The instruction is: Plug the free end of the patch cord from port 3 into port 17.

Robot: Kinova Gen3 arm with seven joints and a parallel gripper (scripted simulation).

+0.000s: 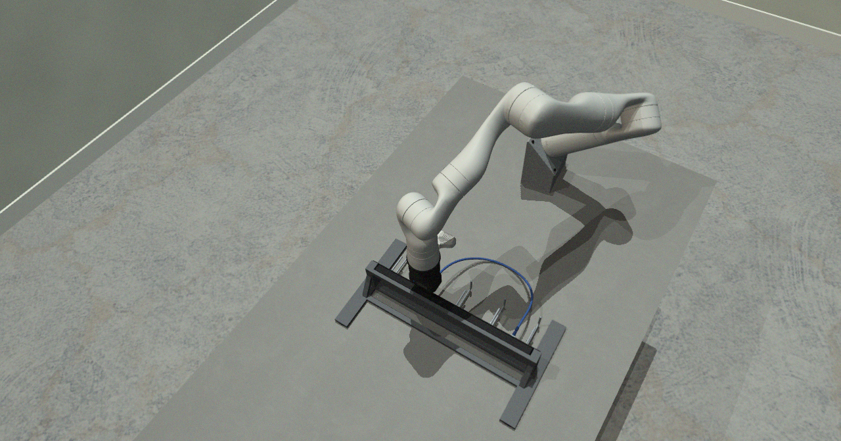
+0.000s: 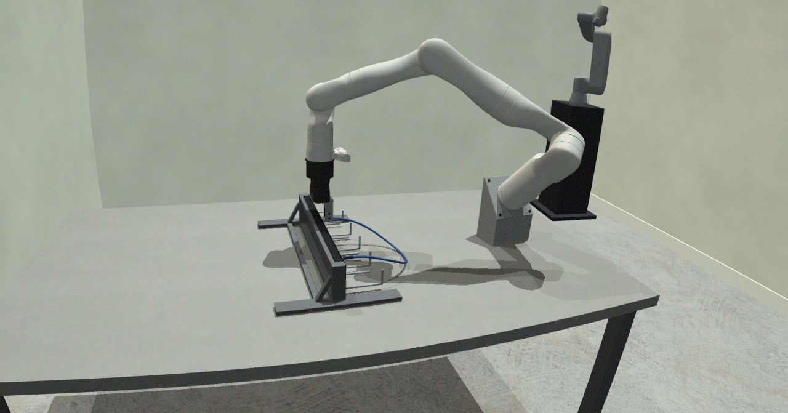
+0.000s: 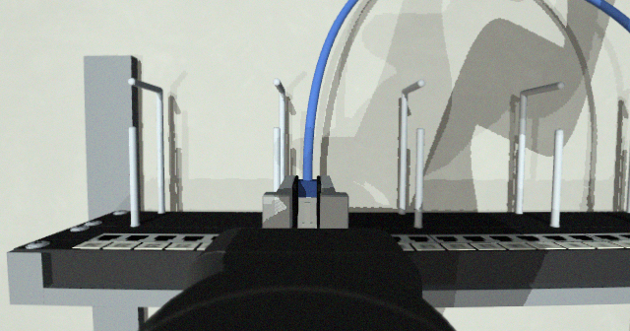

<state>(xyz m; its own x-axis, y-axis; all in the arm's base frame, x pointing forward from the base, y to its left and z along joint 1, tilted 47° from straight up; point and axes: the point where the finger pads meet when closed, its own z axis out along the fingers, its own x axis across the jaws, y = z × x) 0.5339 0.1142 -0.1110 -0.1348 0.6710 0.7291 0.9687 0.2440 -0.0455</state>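
The plug lies 10 mm ahead of my hand and 10 mm below it.
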